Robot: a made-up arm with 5 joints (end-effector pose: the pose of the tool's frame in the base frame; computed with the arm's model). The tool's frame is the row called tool. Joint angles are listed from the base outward.
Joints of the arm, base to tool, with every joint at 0 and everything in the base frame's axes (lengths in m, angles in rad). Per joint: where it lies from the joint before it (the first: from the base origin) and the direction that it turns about. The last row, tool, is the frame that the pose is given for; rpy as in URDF.
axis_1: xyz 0.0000 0.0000 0.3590 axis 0 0 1
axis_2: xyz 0.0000 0.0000 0.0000 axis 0 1 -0.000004
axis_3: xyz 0.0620 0.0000 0.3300 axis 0 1 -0.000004
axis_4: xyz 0.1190 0.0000 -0.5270 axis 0 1 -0.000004
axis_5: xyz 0.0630 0.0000 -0.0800 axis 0 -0.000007 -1
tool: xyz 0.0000 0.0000 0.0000 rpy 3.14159 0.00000 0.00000
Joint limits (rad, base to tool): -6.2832..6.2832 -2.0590..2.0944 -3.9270..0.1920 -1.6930..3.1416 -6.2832..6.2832
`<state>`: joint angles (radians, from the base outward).
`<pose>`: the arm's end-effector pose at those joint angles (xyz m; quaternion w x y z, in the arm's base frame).
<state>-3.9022 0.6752 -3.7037 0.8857 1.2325</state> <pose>-0.1659 0.1579 1.2112 0.8536 -0.4021 -0.2601 0.2052</pose>
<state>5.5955 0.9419 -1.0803 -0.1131 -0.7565</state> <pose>0.4442 -0.3649 -0.0644 0.0829 0.9915 0.0341 0.0941</pose>
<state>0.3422 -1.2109 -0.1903 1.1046 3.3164</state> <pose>0.3166 0.1128 0.5035 0.1428 -0.0827 0.9856 0.0378</pose>
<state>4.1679 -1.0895 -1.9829 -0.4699 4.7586</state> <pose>0.2255 0.3724 1.1498 0.9497 -0.1904 0.0579 -0.2416</pose>
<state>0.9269 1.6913 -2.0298 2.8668 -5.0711</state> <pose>0.3061 0.4078 -0.1706 0.8360 0.2988 -0.0429 -0.4582</pose>
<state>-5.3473 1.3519 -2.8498 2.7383 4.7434</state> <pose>0.4832 0.6559 0.3649 0.1728 -0.2660 -0.7691 0.5549</pose>
